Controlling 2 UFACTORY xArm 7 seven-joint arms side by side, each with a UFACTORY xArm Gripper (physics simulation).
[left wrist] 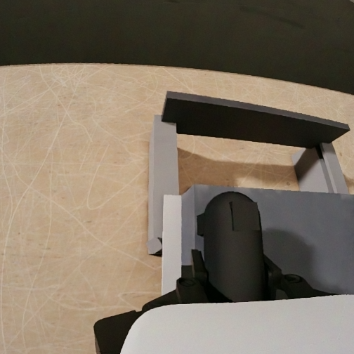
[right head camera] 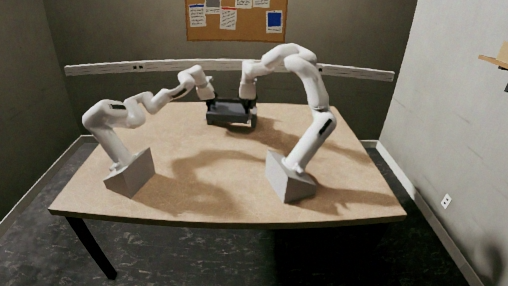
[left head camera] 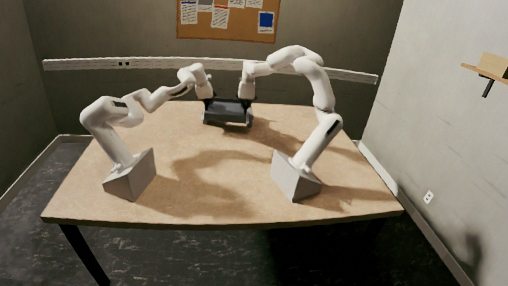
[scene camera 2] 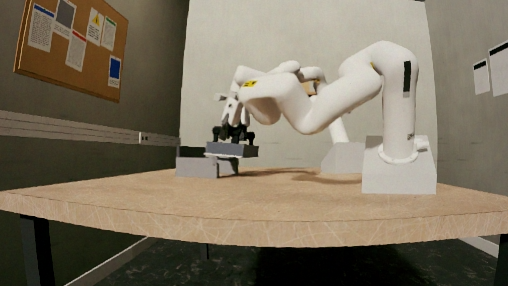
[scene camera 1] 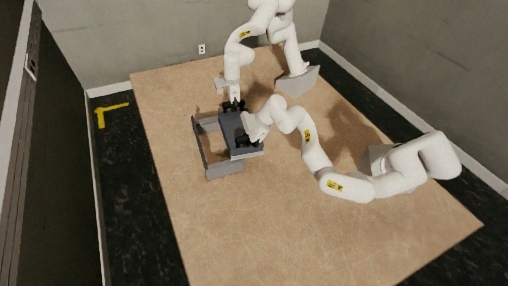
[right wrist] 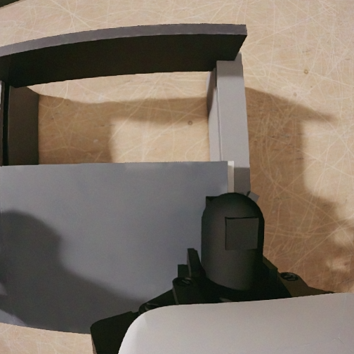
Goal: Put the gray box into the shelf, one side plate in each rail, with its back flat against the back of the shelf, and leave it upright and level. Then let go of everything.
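Places are measured from the left arm's base along level axes (x ahead, y right, z down), in centimetres.
Where they show: left gripper, fingertip midpoint: (right head camera: 211, 104) (left head camera: 209, 103) (scene camera 2: 223, 138) (scene camera 1: 244, 142); right gripper, fingertip midpoint: (scene camera 2: 241, 140) (scene camera 1: 233, 108); left arm's base, origin of the base link: (right head camera: 126, 163) (left head camera: 127, 165) (scene camera 2: 398, 153); right arm's base, origin of the base link: (right head camera: 292, 167) (left head camera: 298, 167) (scene camera 1: 297, 72).
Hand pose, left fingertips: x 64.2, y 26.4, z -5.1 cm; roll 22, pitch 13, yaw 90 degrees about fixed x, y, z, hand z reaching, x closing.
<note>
Things, the pixels of their top centre, and the offset from my left fingertips. "pt": a spot on its surface instead. Level surfaces: height alone.
- gray box, middle of its top: (scene camera 2: 234, 128) (scene camera 1: 239, 117) (left head camera: 226, 98) (right head camera: 228, 99) dx -0.7, dy +11.5, dz -5.2 cm
- gray shelf, surface spot: (scene camera 2: 195, 167) (scene camera 1: 225, 170) pt dx +10.3, dy -5.1, dz +12.0 cm
- wooden table, its level: dz +16.1 cm
The gray box (left head camera: 227, 110) (right head camera: 229, 111) (scene camera 1: 231, 126) (scene camera 2: 224, 149) (left wrist: 310, 215) (right wrist: 100, 210) is held above the table at the open front of the gray shelf (scene camera 1: 225, 169) (scene camera 2: 195, 167) (left wrist: 255, 122) (right wrist: 232, 115). A gap shows between the box and the shelf's dark back plate. The box looks slightly tilted in scene camera 2. Its light side plates are near the rail fronts; whether they are in the rails is unclear. My left gripper (left head camera: 207, 101) (scene camera 1: 247, 142) and my right gripper (left head camera: 248, 101) (scene camera 1: 233, 106) are each shut on the box top near opposite ends. The fingertips are hidden in the wrist views.
The shelf stands on the wooden table (scene camera 1: 280, 225) (scene camera 2: 280, 205), near its far edge in the head views. The white arm links reach over the table from their gray bases (left head camera: 135, 175) (left head camera: 292, 180). The wall is behind the shelf.
</note>
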